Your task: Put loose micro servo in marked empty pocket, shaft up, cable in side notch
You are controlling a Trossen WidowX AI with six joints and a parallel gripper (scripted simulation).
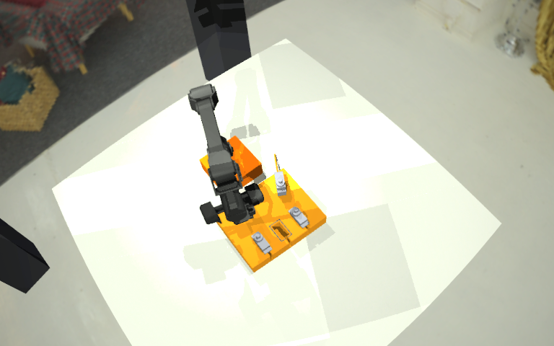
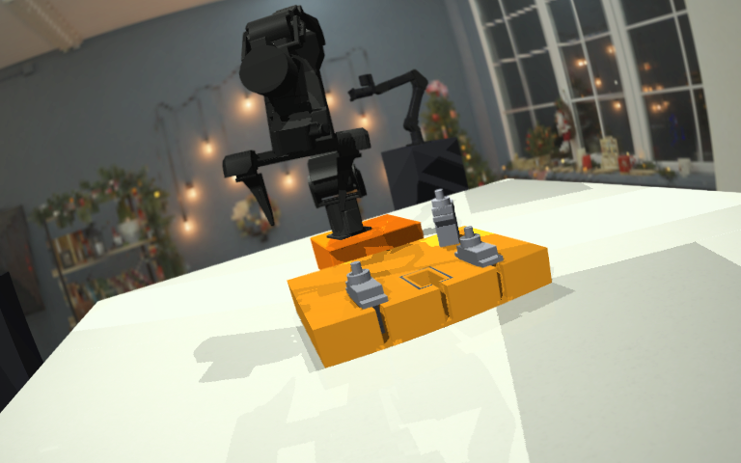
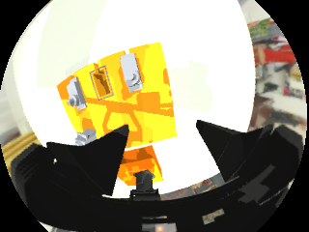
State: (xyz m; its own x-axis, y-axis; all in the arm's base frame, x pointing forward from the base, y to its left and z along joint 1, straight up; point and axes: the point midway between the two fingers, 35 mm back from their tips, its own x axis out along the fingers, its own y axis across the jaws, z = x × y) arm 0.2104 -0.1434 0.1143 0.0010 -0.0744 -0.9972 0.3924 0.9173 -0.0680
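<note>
Right now my gripper tip is 120 mm above the orange deck and 110 mm to the right of it.
</note>
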